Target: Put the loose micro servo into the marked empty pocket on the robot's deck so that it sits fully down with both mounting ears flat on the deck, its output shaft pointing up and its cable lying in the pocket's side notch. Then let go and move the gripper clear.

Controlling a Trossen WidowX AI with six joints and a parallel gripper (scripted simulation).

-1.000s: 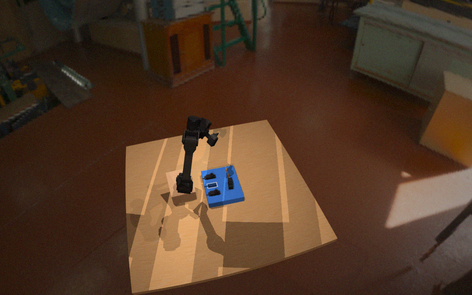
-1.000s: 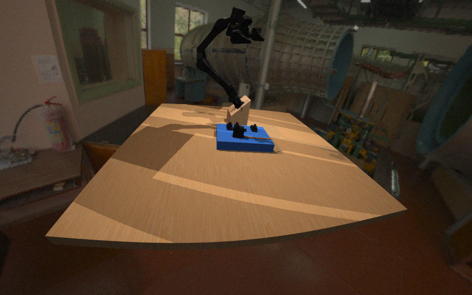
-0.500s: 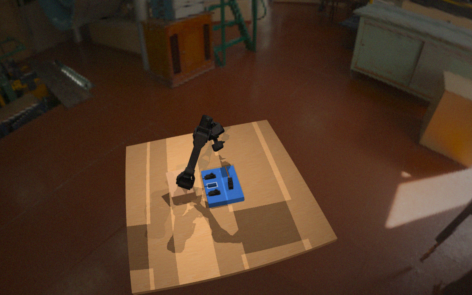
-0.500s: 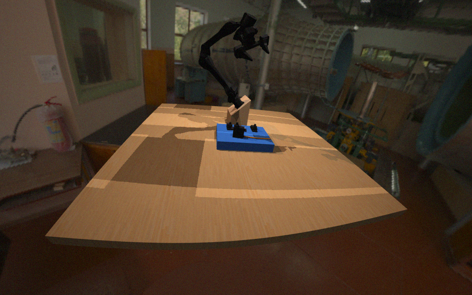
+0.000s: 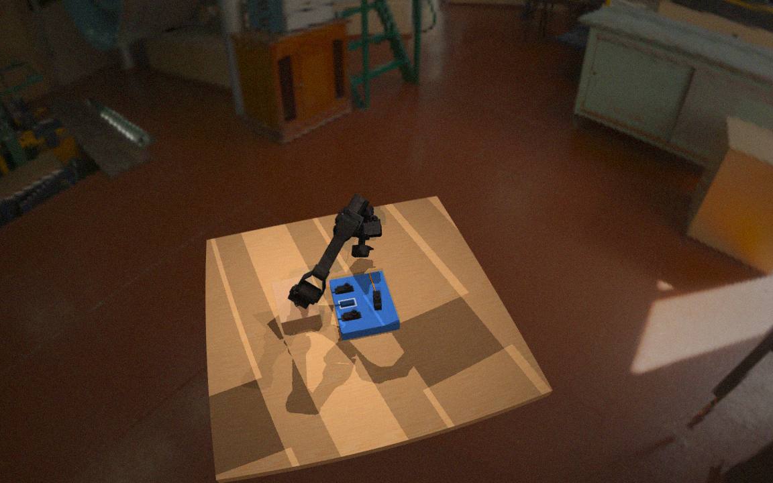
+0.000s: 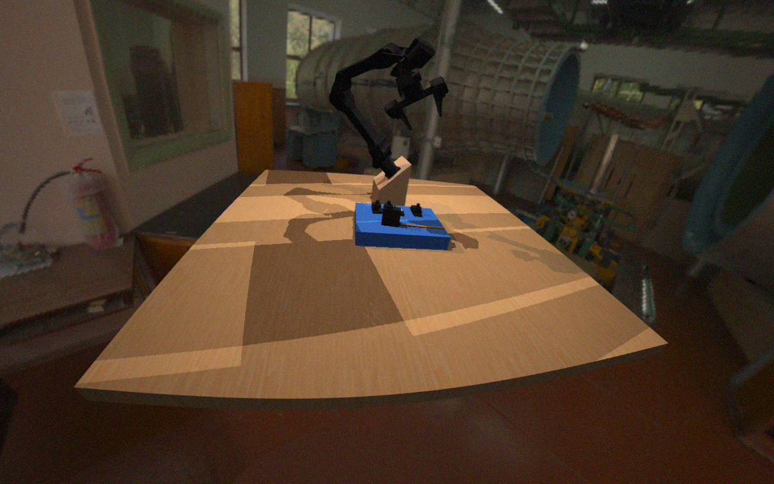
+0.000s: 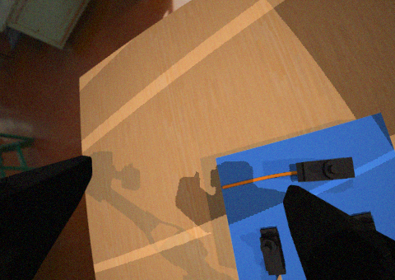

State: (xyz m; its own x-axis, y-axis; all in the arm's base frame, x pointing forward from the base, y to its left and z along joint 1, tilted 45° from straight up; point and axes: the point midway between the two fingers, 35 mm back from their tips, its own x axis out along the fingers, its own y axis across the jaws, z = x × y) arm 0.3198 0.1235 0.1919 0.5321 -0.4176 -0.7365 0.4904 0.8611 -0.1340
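Right now the blue deck is 20 mm behind my gripper tip, 20 mm to the right of it and 350 mm below it.
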